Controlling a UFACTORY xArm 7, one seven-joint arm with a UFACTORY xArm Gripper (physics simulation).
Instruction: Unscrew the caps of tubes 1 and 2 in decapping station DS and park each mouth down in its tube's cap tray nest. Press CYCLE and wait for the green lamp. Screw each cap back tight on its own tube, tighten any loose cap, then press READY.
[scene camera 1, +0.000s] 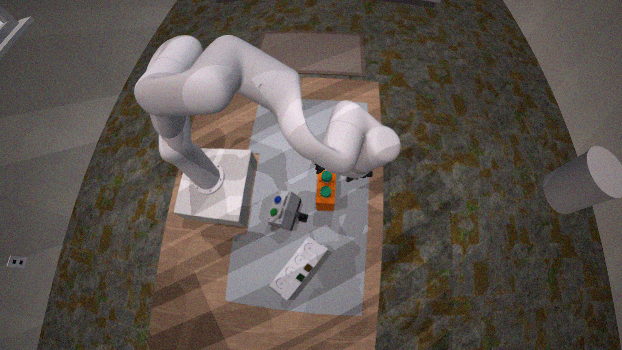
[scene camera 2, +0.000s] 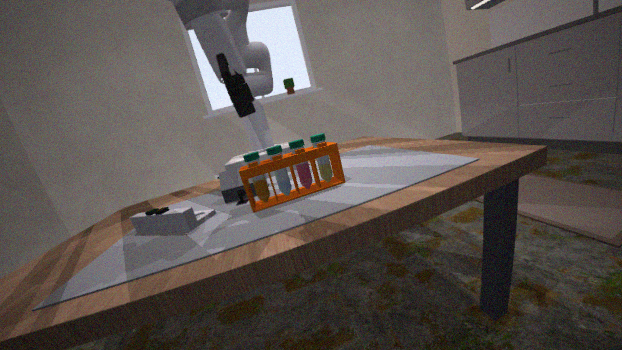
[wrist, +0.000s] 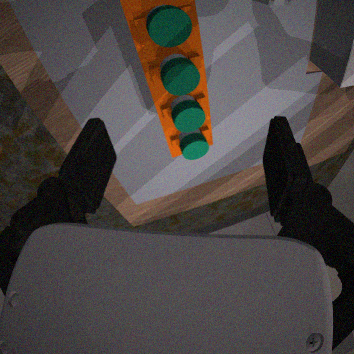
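Where they show: gripper, fingertip midpoint: (scene camera 1: 333, 172) (scene camera 2: 248, 108) (wrist: 185, 135); arm's base at its link origin: (scene camera 1: 209, 178) (scene camera 2: 263, 150).
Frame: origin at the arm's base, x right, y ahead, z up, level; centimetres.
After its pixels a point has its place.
An orange rack (scene camera 1: 325, 206) {x 0.8, y 42.6, z -3.1 cm} (scene camera 2: 296, 194) {x -9.6, y 42.6, z -8.3 cm} (wrist: 202, 90) {x -11.1, y 38.5, z 0.8 cm} holds several upright tubes with green caps; all its caps sit on the tubes. In scene camera 2 the tube contents look amber, pale blue, pink and yellow. Tube numbers are not readable. A white tray with round nests (scene camera 1: 291, 280) {x 27.5, y 36.5, z -7.6 cm} (scene camera 2: 165, 224) {x 21.5, y 43.0, z -6.7 cm} lies angled on the mat, with two small dark squares on it; its nests hold no caps. A grey button box (scene camera 1: 287, 212) {x 5.7, y 31.0, z -1.3 cm} has a blue and a green button. My gripper (wrist: 185, 135) {x -4.9, y 43.7, z 12.5 cm} is open and empty, high above the rack; scene camera 1 mostly hides it behind the arm.
A grey mat (scene camera 1: 345, 295) {x 29.1, y 55.2, z -8.7 cm} (scene camera 2: 420, 162) {x -40.2, y 43.9, z -8.7 cm} lies on the wooden table (scene camera 1: 187, 300) {x 45.9, y 0.4, z -8.9 cm} (scene camera 2: 505, 150) {x -57.0, y 51.5, z -9.0 cm}. The arm's white base block (scene camera 1: 220, 207) {x 9.4, y 8.1, z 0.0 cm} stands left of the button box in scene camera 1. A small black part (scene camera 1: 303, 217) {x 5.2, y 35.9, z -6.5 cm} sticks out of the button box toward the rack.
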